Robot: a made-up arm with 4 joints.
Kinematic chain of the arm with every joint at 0, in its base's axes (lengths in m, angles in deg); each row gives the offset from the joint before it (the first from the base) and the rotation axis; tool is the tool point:
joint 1: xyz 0 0 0.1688 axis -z
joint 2: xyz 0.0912 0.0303 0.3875 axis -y
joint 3: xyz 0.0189 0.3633 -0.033 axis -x
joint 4: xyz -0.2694 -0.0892 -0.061 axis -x
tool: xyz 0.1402 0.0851 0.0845
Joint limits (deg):
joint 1: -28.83..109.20
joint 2: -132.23..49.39
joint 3: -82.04..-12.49
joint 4: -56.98..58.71
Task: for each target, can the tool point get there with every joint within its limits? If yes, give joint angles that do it. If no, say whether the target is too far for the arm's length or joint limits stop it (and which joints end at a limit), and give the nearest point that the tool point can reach.
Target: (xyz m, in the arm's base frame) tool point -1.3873 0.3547 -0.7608
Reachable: no: too far | nearest point -0.2232 0.3790 0.4357 | short by 1.670 m
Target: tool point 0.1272 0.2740 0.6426
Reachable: yes | joints 21.41 -62.05 -32.93 -37.10
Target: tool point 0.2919 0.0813 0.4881
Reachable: yes | joints 74.02 27.02 -31.03 -36.51
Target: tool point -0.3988 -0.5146 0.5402
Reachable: no: joint limits stop it (at a limit: joint 1, joint 2, joint 3, joint 4) | nearest point 0.2016 -0.2433 0.6397 | short by 0.666 m
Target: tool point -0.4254 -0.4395 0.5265
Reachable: no: joint limits stop it (at a limit: joint 1, joint 2, joint 3, joint 4) | nearest point 0.2016 -0.2433 0.6397 | short by 0.667 m
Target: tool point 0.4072 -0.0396 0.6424
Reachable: yes | joints 93.23 -63.58 -26.43 15.74
